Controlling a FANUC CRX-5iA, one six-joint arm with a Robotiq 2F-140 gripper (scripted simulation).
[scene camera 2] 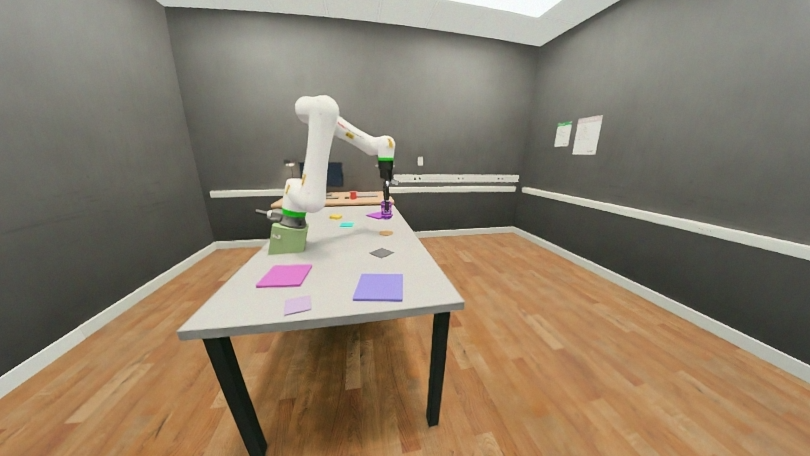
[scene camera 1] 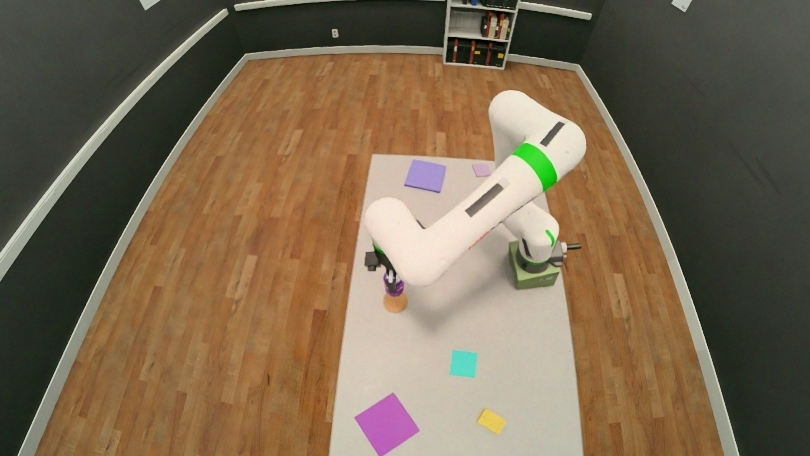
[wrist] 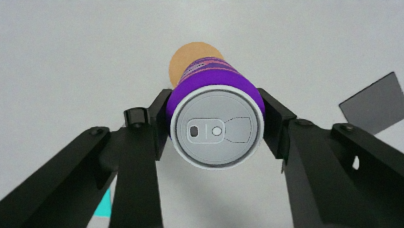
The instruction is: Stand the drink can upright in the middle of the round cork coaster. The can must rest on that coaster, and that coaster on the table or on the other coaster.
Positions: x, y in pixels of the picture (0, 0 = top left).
Labels:
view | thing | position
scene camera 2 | violet square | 371, 287
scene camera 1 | violet square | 423, 175
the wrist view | my gripper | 212, 103
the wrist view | drink can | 215, 117
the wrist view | round cork coaster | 193, 51

